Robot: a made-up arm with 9 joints. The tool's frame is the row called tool.
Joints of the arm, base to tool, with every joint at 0 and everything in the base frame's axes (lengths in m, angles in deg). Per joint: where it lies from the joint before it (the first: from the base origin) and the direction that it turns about. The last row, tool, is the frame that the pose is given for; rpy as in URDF.
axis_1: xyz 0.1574 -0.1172 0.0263 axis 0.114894 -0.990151 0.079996
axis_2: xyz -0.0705 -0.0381 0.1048 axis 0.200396 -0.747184 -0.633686
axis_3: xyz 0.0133 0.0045 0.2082 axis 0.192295 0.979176 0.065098
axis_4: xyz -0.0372 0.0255 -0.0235 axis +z
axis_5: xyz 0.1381 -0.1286 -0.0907 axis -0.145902 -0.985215 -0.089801
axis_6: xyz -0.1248 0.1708 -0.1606 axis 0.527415 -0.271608 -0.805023
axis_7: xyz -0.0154 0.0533 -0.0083 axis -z
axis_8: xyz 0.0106 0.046 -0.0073 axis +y
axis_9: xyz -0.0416 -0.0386 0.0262 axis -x
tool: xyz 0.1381 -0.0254 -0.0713 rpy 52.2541 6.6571 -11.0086
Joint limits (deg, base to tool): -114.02..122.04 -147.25..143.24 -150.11..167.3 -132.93..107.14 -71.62..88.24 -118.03..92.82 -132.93..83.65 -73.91..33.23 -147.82..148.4
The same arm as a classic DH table. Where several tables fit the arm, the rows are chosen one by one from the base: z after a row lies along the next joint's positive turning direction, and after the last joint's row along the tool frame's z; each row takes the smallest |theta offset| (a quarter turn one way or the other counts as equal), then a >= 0, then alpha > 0; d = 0 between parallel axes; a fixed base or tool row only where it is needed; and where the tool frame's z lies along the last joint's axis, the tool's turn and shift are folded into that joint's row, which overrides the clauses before.
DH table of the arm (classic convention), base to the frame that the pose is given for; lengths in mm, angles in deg. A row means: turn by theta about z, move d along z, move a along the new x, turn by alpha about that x. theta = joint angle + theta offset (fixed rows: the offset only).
base (fixed): a 142.8; alpha 85.41; d 15.5; theta_offset 6.62
axis_1: a -57.0; alpha 44.59; d 287.4; theta_offset 9.26
axis_2: a 114.6; alpha 137.25; d -415.7; theta_offset 28.38
axis_3: a -41.4; alpha 86.27; d -149.0; theta_offset 30.12
axis_4: a 155.4; alpha 95.15; d -105.7; theta_offset 2.69
axis_5: a -221.7; alpha 74.76; d -43.1; theta_offset 35.59
axis_6: a 40.3; alpha 36.39; d -7.6; theta_offset -77.71
axis_7: a 10.6; alpha 90.00; d 67.3; theta_offset 62.75
axis_8: a 26.2; alpha 90.00; d 7.4; theta_offset -90.00
axis_9: a -72.0; alpha 85.33; d -94.6; theta_offset 37.59
tool (fixed): a 0.0; alpha 0.00; d -23.4; theta_offset -101.98
Joint limits (deg, base to tool): -114.02..122.04 -147.25..143.24 -150.11..167.30 -132.93..107.14 -71.62..88.24 -118.03..92.82 -132.93..83.65 -73.91..33.23 -147.82..148.40

